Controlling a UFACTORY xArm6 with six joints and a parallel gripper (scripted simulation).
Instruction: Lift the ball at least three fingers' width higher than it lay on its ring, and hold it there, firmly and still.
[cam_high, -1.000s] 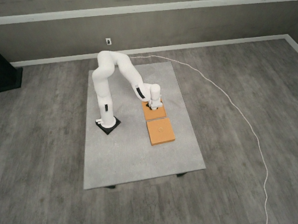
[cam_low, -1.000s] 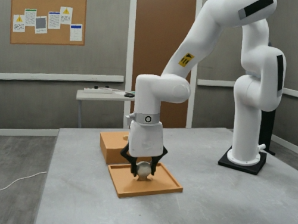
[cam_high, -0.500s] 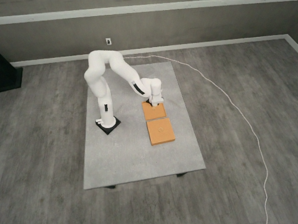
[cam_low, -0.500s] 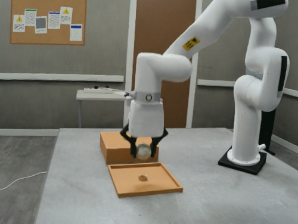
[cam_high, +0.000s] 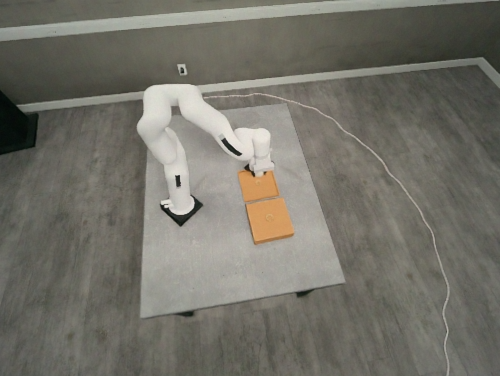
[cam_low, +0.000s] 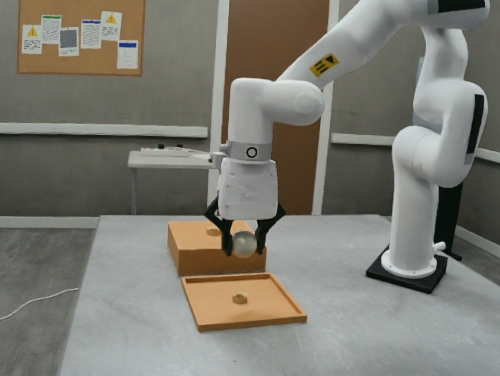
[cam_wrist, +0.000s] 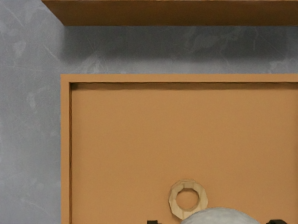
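Now: the pale grey ball right at my hand. Also, from my hand: flat orange tray 11 cm below; raised orange block 2 cm behind, 23 cm to the right, 7 cm below.
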